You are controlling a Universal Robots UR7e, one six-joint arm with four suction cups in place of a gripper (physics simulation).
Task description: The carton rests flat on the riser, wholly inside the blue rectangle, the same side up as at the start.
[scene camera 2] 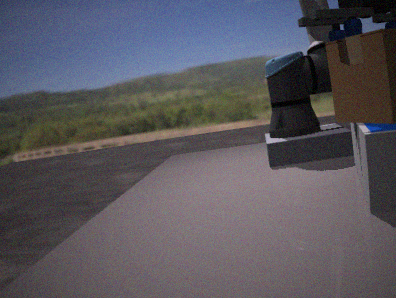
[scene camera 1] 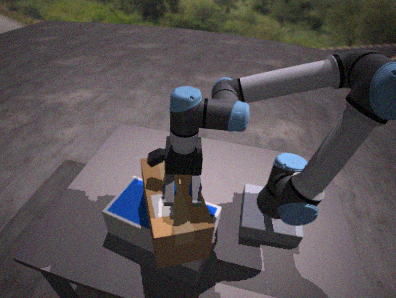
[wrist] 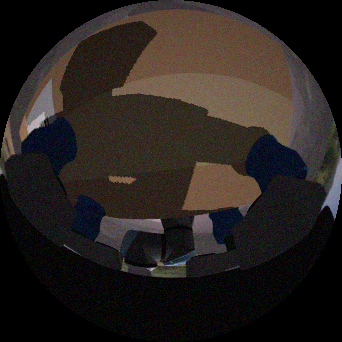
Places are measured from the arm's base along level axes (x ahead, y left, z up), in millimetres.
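Pixels of known places: hand, its tool point: [scene camera 1: 182, 178] [wrist: 159, 181]; arm's base, origin of its link: [scene camera 2: 295, 133] [scene camera 1: 275, 203].
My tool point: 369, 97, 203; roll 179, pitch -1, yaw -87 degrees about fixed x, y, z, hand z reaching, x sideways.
Ahead of a thing's pixels: the offset from my tool point to its top centre, as dx, dy, dz. Level surfaces: height alone.
The brown carton {+26, +56, +11} [scene camera 1: 182, 246] [scene camera 2: 361, 85] [wrist: 200, 45] hangs level under my suction gripper [scene camera 1: 183, 192] [scene camera 2: 352, 26] [wrist: 162, 175], whose dark blue cups meet its taped top face. The carton is over the riser {+64, +8, -146} [scene camera 1: 125, 233] [scene camera 2: 384, 165], turned at an angle to it. Its near end reaches out past the riser's near side in scene camera 1. The blue rectangle {+64, +8, -146} [scene camera 1: 131, 202] [scene camera 2: 384, 127] shows on both sides of the carton in that view. In scene camera 2 the carton's bottom is a little above the riser's top. The rectangle's middle is hidden under the carton.
The arm's base stands on a grey block [scene camera 1: 252, 227] [scene camera 2: 310, 150] to the right of the riser in scene camera 1. The table {dz -266} [scene camera 1: 120, 150] [scene camera 2: 200, 225] carries the riser and the block. The table's near left edge lies beyond the riser in that view.
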